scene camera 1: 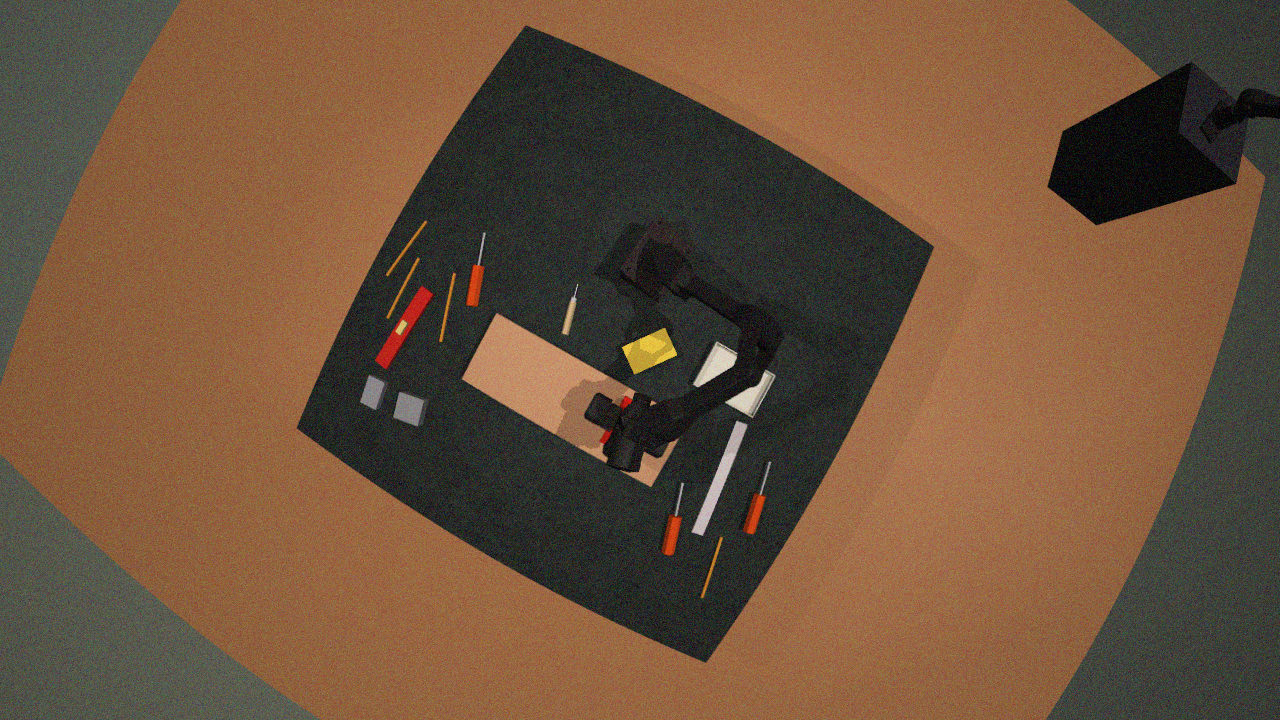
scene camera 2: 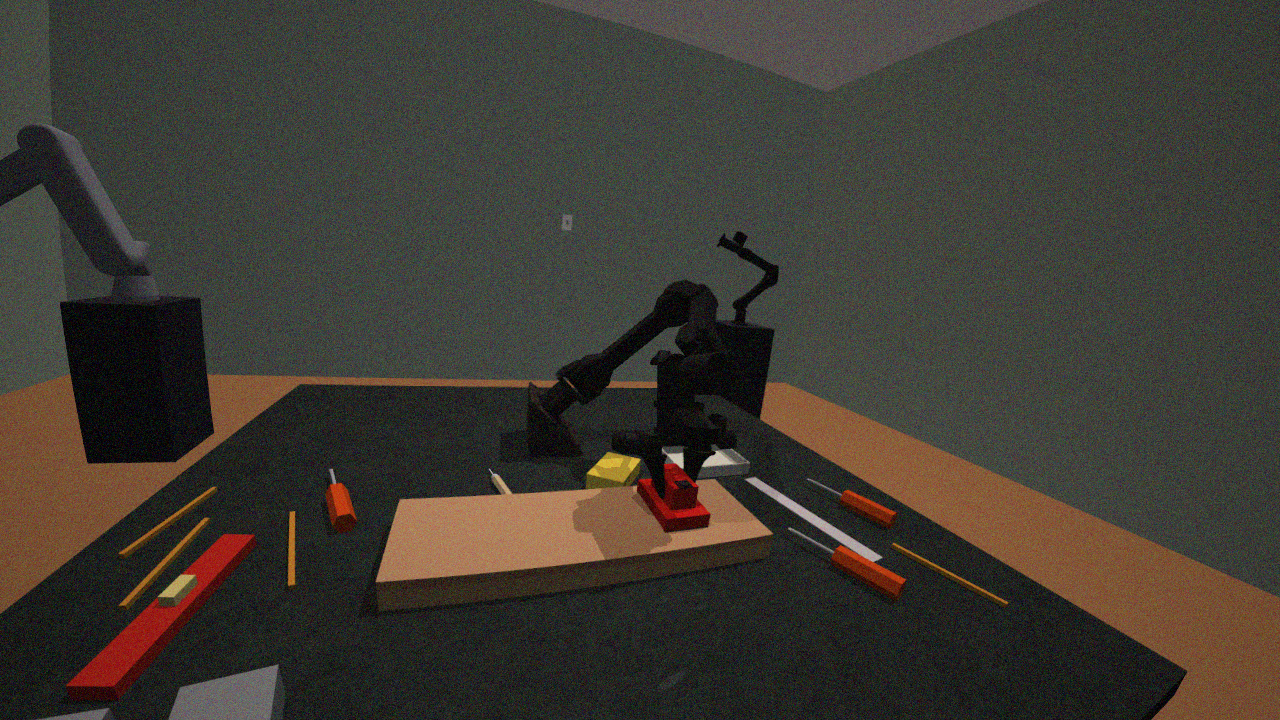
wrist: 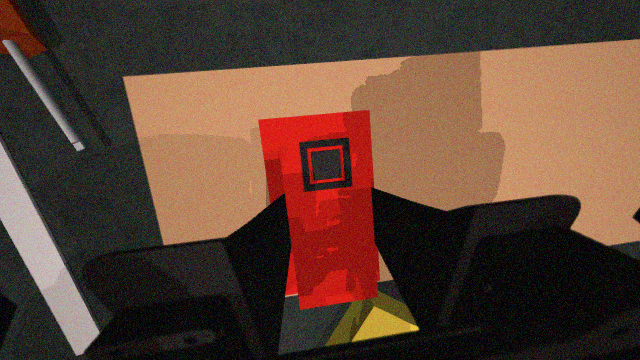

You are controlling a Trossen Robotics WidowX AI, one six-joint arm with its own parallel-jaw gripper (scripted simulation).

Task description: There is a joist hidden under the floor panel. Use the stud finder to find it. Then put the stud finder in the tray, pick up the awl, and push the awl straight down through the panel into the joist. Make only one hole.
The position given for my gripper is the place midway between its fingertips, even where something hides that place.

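Note:
I can see my gripper [scene camera 2: 675, 496]. The red stud finder [scene camera 2: 680, 510] is visible to me as well, and the wrist view [wrist: 334, 259] also has it. Then there is a yellow block [scene camera 2: 613, 470], which I find again in scene camera 1 [scene camera 1: 657, 347] and in the wrist view [wrist: 383, 315]. A white ruler [scene camera 2: 822, 525] is here too, showing also in scene camera 1 [scene camera 1: 736, 436]. Finally I see a red level [scene camera 1: 423, 297], though in the wrist view it is out of frame.

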